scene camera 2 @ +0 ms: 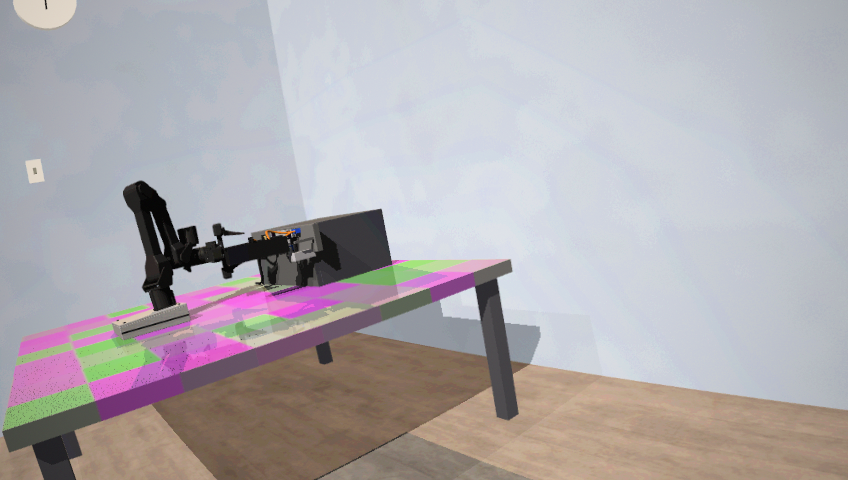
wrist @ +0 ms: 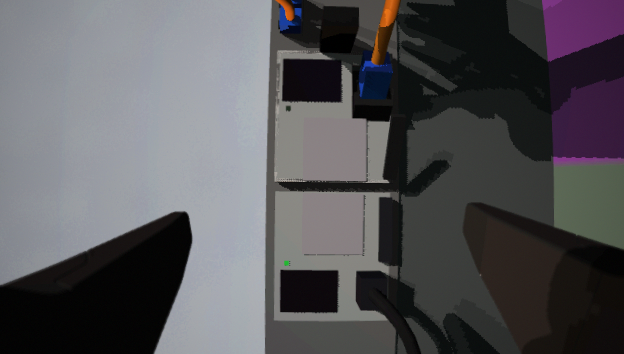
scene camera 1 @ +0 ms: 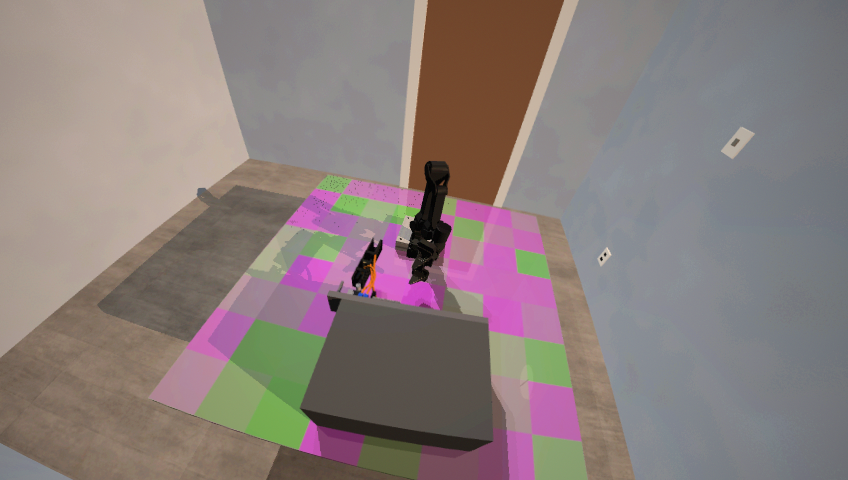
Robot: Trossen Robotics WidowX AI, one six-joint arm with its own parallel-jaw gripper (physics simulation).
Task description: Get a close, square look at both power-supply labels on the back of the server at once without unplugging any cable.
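Where they show: gripper, between the fingertips: (wrist: 328,222) (scene camera 1: 411,276); arm's base, origin of its link: (scene camera 2: 164,307) (scene camera 1: 417,238).
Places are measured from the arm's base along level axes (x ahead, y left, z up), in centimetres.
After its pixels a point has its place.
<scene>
The grey server (scene camera 1: 404,368) @[y 8.1, x 63.7, z 15.8 cm] (scene camera 2: 357,246) @[y -13.5, x 64.9, z 4.8 cm] (wrist: 475,135) @[y -1.0, x 45.8, z 1.4 cm] stands on the table, its back towards the arm. In the wrist view two pale grey power supplies sit one above the other. The upper label (wrist: 335,150) @[y 0.3, x 44.4, z 11.4 cm] and lower label (wrist: 333,225) @[y 5.2, x 45.1, z 11.4 cm] are both whole, near the middle, their edges nearly parallel to the frame's. No print is readable on them. A blue plug (wrist: 375,80) @[y -3.9, x 43.0, z 9.1 cm] with an orange cable (wrist: 387,25) @[y -6.4, x 40.6, z 8.9 cm] sits at the upper supply. A black plug (wrist: 371,290) @[y 8.7, x 42.5, z 9.2 cm] with a black cable (wrist: 397,317) @[y 10.0, x 41.5, z 7.8 cm] sits at the lower one. My gripper (wrist: 328,222) @[y 3.1, x 32.1, z 12.6 cm] (scene camera 1: 418,277) @[y 3.1, x 32.1, z 12.6 cm] is open and empty, facing the server's back.
A black cable arm (scene camera 1: 364,264) @[y -13.1, x 32.9, z 14.3 cm] (scene camera 2: 255,249) @[y -15.0, x 28.1, z 11.9 cm] with orange cables reaches out from the server's back, beside my gripper. Another blue plug (wrist: 290,21) @[y -8.1, x 44.5, z 14.4 cm] is at the top of the wrist view. The patchwork table (scene camera 1: 285,350) @[y -31.7, x 60.8, z -4.8 cm] (scene camera 2: 410,273) @[y -38.6, x 66.8, z -4.8 cm] carries the server and the arm's base (scene camera 2: 151,322) @[y -9.2, x -6.3, z -2.0 cm].
</scene>
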